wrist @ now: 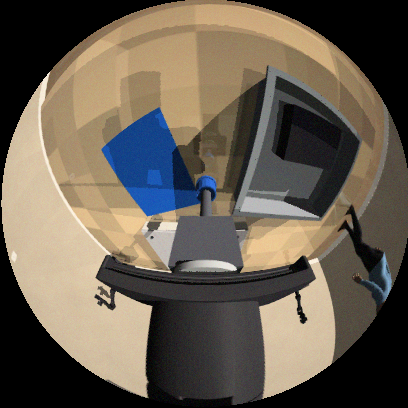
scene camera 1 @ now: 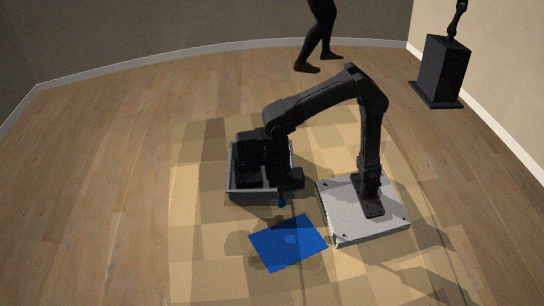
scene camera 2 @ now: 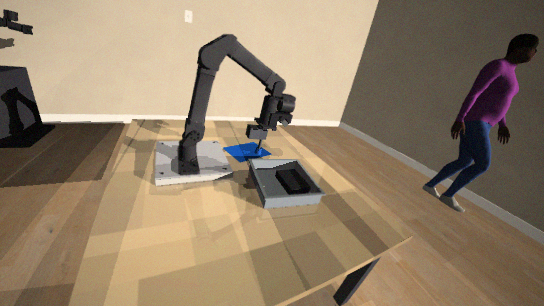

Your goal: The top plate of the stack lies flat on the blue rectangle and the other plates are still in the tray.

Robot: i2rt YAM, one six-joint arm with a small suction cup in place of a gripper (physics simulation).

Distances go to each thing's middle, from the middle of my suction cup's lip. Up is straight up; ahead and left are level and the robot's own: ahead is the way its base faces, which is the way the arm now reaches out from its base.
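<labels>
Here is the blue rectangle (scene camera 1: 288, 242), with my suction cup 6 cm above it and 11 cm to the right of it. As for the grey tray (scene camera 2: 272, 194), it is 3 cm below my suction cup, 4 cm ahead of it and 18 cm to the right of it.
</labels>
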